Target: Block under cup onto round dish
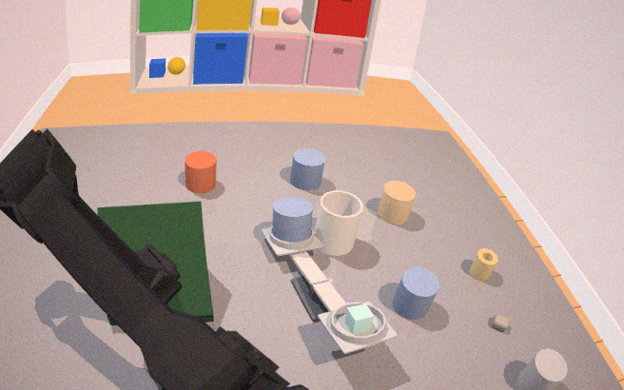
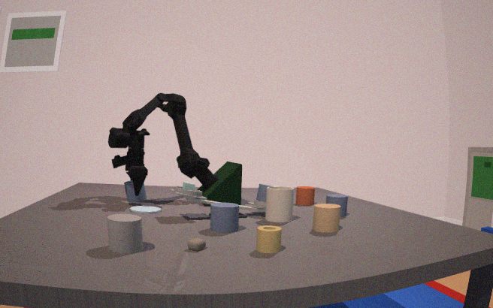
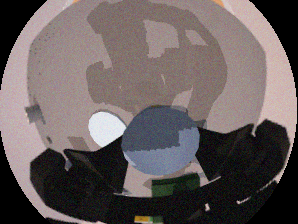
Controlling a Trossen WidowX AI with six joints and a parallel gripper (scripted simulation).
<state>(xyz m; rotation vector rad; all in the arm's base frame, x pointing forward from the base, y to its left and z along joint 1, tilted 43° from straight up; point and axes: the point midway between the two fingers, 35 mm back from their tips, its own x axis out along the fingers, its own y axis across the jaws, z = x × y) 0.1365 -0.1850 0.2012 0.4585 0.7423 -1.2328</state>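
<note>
My gripper tip is now 18 cm short of the pale green block, 19 cm to the right of it and 5 cm below it. Round my gripper tip: balance beam (15 cm ahead, 31 cm to the left); then balance (15 cm ahead, 31 cm to the left, 1 cm below); then pale round dish (10 cm ahead, 5 cm to the left, 3 cm below).
</note>
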